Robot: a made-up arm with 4 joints. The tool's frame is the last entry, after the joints.
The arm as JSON. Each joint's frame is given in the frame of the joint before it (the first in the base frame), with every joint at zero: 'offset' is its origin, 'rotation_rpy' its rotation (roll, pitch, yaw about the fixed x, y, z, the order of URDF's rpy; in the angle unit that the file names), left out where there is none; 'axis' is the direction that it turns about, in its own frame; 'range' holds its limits. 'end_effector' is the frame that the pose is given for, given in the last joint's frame.
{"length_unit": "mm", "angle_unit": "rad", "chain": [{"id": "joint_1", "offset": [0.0, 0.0, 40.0], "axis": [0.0, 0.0, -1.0], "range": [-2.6, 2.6]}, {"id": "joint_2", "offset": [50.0, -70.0, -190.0], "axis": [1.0, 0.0, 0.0], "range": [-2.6, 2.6]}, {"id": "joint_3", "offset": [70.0, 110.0, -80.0], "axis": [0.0, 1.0, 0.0], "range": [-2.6, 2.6]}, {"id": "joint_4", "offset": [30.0, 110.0, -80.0], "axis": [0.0, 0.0, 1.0], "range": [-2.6, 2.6]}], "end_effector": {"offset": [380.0, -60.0, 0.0]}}
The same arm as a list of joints. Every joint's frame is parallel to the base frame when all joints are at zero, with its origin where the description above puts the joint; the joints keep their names.
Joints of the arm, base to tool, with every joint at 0 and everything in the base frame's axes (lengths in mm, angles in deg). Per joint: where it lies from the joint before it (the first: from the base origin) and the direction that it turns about. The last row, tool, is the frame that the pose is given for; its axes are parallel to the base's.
joint_1: axis 0 0 -1 xyz 0 0 40
joint_2: axis 1 0 0 xyz 50 -70 -190
joint_3: axis 0 1 0 xyz 70 110 -80
joint_4: axis 0 0 1 xyz 30 110 -80
tool: xyz 380 -60 0
Joint limits (deg, base to tool): -148.97..148.97 -148.97..148.97 -148.97..148.97 -148.97..148.97

